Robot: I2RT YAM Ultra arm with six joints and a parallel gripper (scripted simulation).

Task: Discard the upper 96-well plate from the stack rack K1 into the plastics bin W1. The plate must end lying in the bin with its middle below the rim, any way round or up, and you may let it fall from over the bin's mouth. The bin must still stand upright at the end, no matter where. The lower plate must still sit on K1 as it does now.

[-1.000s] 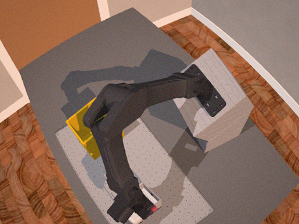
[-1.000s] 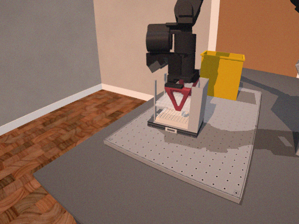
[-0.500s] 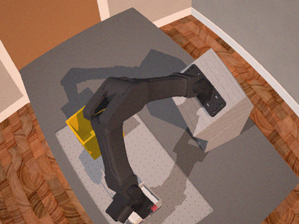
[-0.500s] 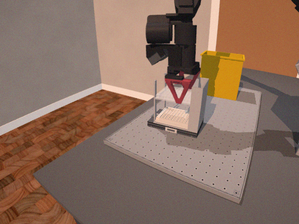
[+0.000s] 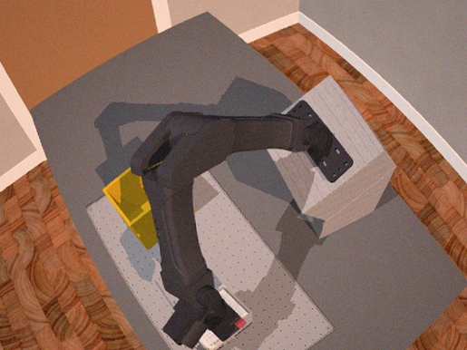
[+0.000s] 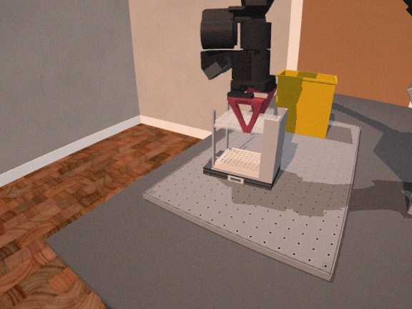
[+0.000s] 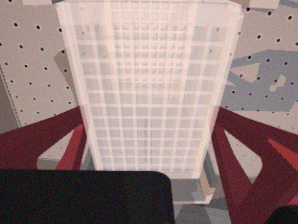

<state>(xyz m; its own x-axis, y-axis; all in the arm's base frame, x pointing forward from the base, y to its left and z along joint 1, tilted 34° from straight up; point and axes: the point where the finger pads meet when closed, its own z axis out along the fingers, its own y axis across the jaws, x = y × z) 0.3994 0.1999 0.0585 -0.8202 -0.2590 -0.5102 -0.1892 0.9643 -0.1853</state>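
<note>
The yellow plastics bin W1 is 360 mm to the right of my hand and 40 mm below it.
</note>
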